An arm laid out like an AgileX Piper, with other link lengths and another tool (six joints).
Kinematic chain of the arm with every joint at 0, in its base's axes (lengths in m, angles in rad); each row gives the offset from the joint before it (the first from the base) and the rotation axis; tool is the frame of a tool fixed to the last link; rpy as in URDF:
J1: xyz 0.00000 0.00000 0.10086 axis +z
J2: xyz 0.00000 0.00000 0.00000 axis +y
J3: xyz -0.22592 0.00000 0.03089 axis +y
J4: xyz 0.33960 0.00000 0.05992 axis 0.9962 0 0.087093
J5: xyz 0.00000 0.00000 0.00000 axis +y
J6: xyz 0.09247 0.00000 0.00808 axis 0.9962 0 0.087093
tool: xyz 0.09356 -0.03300 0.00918 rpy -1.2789 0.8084 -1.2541
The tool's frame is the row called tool.
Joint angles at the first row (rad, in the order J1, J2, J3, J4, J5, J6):
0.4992, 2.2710, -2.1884, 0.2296, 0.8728, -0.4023
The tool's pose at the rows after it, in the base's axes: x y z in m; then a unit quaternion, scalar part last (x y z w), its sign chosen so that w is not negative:
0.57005 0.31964 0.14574 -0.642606 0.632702 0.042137 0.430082
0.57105 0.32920 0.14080 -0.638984 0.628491 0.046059 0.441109
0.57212 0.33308 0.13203 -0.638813 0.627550 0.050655 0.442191
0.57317 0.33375 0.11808 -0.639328 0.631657 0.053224 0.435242
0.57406 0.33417 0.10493 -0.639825 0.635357 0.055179 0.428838
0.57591 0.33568 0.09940 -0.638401 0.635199 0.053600 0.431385
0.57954 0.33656 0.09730 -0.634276 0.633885 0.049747 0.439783
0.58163 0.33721 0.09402 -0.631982 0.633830 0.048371 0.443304
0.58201 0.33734 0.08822 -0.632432 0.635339 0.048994 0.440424
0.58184 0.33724 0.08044 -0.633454 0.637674 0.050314 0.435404
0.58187 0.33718 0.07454 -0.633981 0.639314 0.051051 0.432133
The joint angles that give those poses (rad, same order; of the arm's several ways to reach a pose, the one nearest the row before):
0.5109, 2.2889, -2.1884, 0.2363, 0.8048, -0.4008
0.5217, 2.3054, -2.1899, 0.2519, 0.7674, -0.4033
0.5238, 2.3226, -2.1903, 0.2679, 0.7514, -0.4143
0.5238, 2.3449, -2.1904, 0.2701, 0.7458, -0.4143
0.5238, 2.3658, -2.1903, 0.2715, 0.7397, -0.4143
0.5255, 2.3778, -2.1903, 0.2715, 0.7213, -0.4143
0.5255, 2.3867, -2.1903, 0.2724, 0.6924, -0.4142
0.5255, 2.3960, -2.1921, 0.2740, 0.6767, -0.4143
0.5255, 2.4064, -2.1940, 0.2740, 0.6748, -0.4143
0.5255, 2.4179, -2.1939, 0.2740, 0.6748, -0.4143
0.5255, 2.4271, -2.1940, 0.2740, 0.6732, -0.4143

